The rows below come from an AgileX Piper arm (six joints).
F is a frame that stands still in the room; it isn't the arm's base.
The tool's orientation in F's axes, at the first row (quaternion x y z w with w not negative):
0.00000, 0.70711, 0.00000, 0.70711
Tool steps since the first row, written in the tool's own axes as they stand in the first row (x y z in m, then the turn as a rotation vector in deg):
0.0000, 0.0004, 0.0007, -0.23, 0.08, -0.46
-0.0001, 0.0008, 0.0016, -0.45, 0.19, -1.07
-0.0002, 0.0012, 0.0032, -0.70, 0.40, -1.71
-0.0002, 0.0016, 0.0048, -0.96, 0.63, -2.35
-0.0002, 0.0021, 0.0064, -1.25, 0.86, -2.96
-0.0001, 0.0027, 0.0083, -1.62, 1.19, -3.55
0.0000, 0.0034, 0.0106, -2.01, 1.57, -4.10
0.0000, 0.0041, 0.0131, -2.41, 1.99, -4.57
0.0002, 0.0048, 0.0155, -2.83, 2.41, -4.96
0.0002, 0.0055, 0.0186, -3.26, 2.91, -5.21
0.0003, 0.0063, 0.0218, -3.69, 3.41, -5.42
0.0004, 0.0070, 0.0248, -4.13, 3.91, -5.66
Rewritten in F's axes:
0.0007, 0.0004, 0.0000, -0.46, 0.08, 0.23
0.0016, 0.0008, 0.0001, -1.07, 0.19, 0.45
0.0032, 0.0012, 0.0002, -1.71, 0.40, 0.70
0.0048, 0.0016, 0.0002, -2.35, 0.63, 0.96
0.0064, 0.0021, 0.0002, -2.96, 0.86, 1.25
0.0083, 0.0027, 0.0001, -3.55, 1.19, 1.62
0.0106, 0.0034, 0.0000, -4.10, 1.57, 2.01
0.0131, 0.0041, 0.0000, -4.57, 1.99, 2.41
0.0155, 0.0048, -0.0002, -4.96, 2.41, 2.83
0.0186, 0.0055, -0.0002, -5.21, 2.91, 3.26
0.0218, 0.0063, -0.0003, -5.42, 3.41, 3.69
0.0248, 0.0070, -0.0004, -5.66, 3.91, 4.13

